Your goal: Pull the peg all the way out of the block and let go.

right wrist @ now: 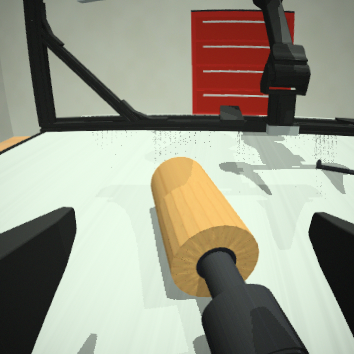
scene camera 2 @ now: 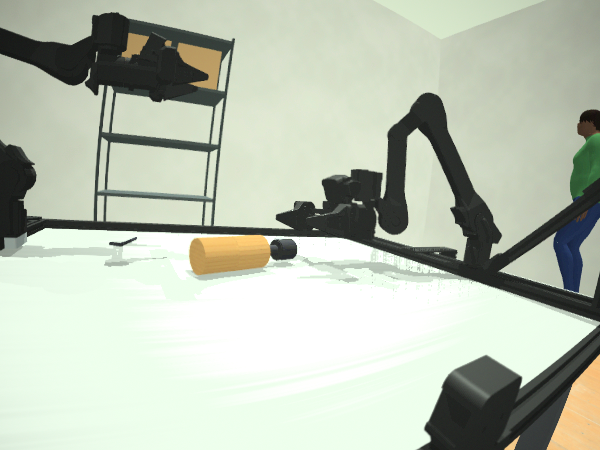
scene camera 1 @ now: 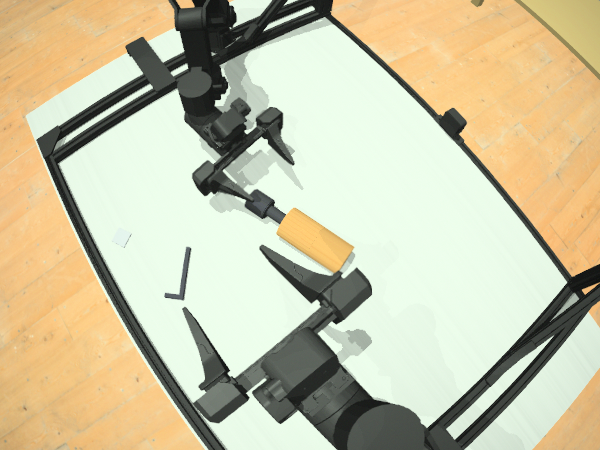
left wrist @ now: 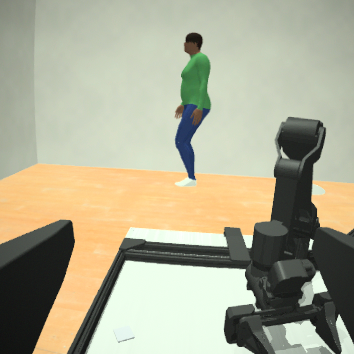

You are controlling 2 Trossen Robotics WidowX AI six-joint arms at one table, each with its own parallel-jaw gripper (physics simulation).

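Places are measured from the left arm's base along level axes (x ahead, y left, z up), in metres.
Pixels of known places: left gripper, fingertip midpoint: [scene camera 2: 202,83] [scene camera 1: 222,277] [left wrist: 197,237]; right gripper, fingertip midpoint: [right wrist: 196,222] [scene camera 2: 290,219] [scene camera 1: 274,182]; left arm's base at its link origin: [right wrist: 279,122] [scene camera 2: 3,234]; right arm's base at its link origin: [scene camera 2: 475,266] [scene camera 1: 217,40] [left wrist: 294,252].
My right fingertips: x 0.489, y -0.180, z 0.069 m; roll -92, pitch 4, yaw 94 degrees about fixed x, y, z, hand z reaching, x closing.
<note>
For each thing: its middle in the pictures, then the offset to it from my right fingertips. "spot": a spot on its surface instead.
- orange wood-grain cylindrical block at the middle of its body: [right wrist: 192,214] [scene camera 2: 230,253] [scene camera 1: 315,240] dx -0.105, dy -0.002, dz -0.060 m
- dark peg at the middle of its body: [right wrist: 223,279] [scene camera 1: 279,216] [scene camera 2: 265,250] dx -0.033, dy +0.016, dz -0.060 m
- small pale square at a spot on its surface: [scene camera 1: 121,237] [left wrist: 123,333] spot: dx +0.134, dy +0.260, dz -0.085 m
The orange wood-grain cylindrical block [scene camera 1: 315,240] [scene camera 2: 230,254] [right wrist: 195,205] lies on its side on the white table. The dark peg [scene camera 1: 259,204] [scene camera 2: 284,249] [right wrist: 250,320] sticks out of one end, its thick head and part of its thinner shaft showing; the rest is hidden inside. My right gripper [scene camera 1: 273,181] [scene camera 2: 292,219] [right wrist: 196,222] is open and empty, above the table by the peg head; one fingertip overlaps the head in scene camera 1. My left gripper [scene camera 1: 223,277] [scene camera 2: 202,83] [left wrist: 197,237] is open and empty, high above the table, to the lower left of the block in scene camera 1.
A dark L-shaped piece [scene camera 1: 185,272] [scene camera 2: 123,242] and a small pale square [scene camera 1: 121,237] [left wrist: 124,334] lie on the table. A black frame [scene camera 1: 395,75] borders it. A shelf unit [scene camera 2: 160,142], a red drawer cabinet [right wrist: 230,60] and a person [scene camera 2: 587,165] [left wrist: 196,82] are beyond the table.
</note>
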